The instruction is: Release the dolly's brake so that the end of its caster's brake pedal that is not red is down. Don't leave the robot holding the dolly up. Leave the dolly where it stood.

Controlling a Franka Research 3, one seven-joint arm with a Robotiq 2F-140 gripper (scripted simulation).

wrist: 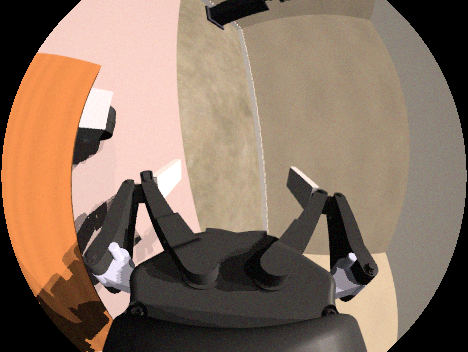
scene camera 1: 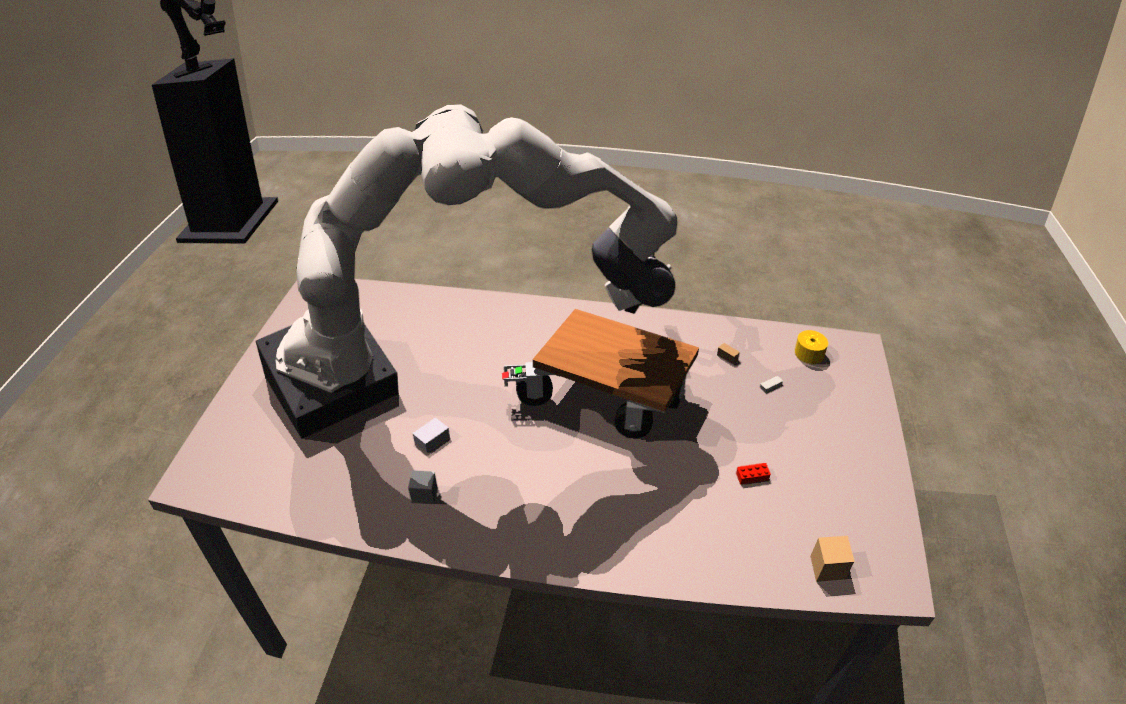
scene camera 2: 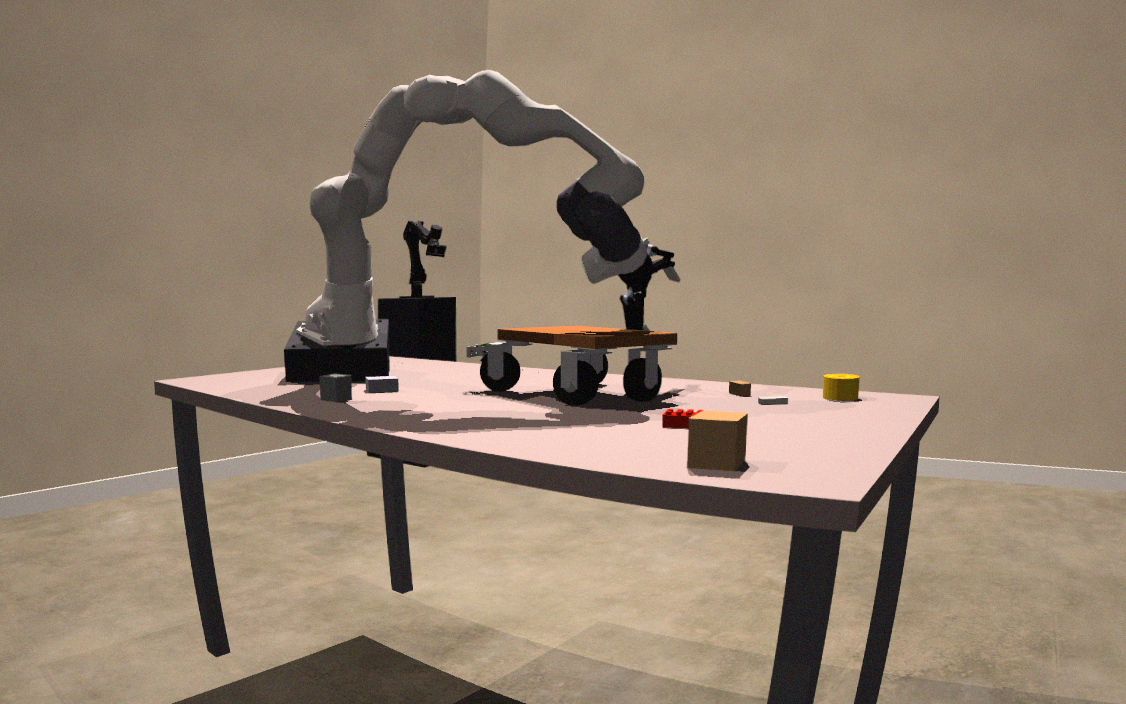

Path:
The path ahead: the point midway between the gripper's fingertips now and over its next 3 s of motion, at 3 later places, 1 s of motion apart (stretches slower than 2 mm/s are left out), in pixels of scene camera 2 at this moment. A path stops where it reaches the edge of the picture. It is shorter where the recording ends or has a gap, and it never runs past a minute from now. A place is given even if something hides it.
My gripper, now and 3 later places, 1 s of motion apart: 662, 307; 643, 306; 617, 300; 590, 296

